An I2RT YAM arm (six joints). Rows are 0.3 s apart.
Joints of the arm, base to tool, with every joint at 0 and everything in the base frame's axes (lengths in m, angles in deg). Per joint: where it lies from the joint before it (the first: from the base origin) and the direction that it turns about. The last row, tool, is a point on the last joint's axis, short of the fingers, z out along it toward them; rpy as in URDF.
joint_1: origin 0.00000 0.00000 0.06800 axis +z
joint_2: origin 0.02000 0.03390 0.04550 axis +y
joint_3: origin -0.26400 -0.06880 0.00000 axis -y
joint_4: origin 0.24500 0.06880 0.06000 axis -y
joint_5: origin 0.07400 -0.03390 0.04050 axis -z
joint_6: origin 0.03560 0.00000 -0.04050 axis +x
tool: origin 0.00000 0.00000 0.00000 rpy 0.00 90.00 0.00
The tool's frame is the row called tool.
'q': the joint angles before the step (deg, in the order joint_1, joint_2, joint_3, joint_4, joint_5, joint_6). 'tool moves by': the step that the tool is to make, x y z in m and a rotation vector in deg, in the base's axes. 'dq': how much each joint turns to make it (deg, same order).
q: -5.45, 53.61, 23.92, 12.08, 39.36, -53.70
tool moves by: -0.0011, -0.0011, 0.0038, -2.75, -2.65, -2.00
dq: 0.01, -0.30, -1.08, 5.28, 2.59, -2.46
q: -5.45, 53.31, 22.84, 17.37, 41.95, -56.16
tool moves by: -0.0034, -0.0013, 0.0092, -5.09, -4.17, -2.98
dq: 0.01, -0.78, -1.66, 9.51, 3.67, -5.76
